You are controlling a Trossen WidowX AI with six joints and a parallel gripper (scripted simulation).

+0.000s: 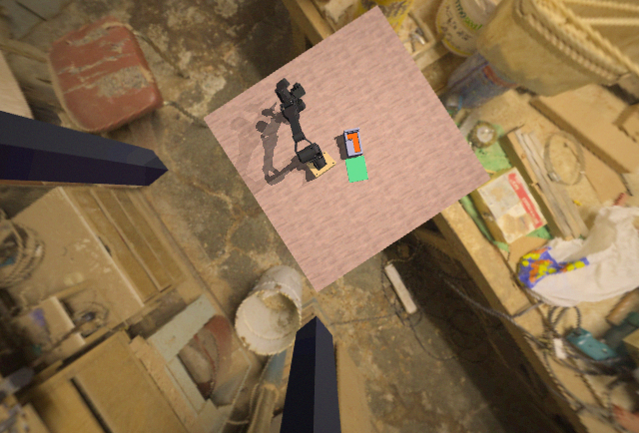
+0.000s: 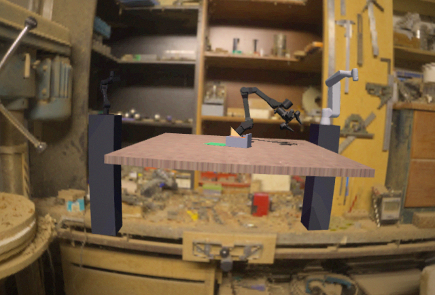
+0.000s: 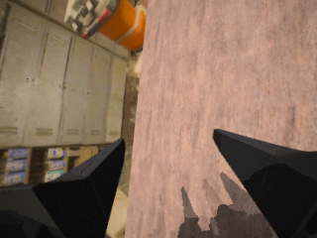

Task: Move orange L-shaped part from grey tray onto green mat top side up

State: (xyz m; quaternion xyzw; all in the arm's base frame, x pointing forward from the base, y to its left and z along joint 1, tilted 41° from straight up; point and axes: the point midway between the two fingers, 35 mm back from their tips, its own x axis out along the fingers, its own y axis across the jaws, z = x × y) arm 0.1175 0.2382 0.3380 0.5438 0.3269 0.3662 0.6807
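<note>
The orange L-shaped part is 430 mm to the right of my gripper tip, 100 mm ahead of it and 90 mm below it. The rest, counted from my gripper tip: green mat 580 mm to the right, 150 mm below, 20 mm ahead.
</note>
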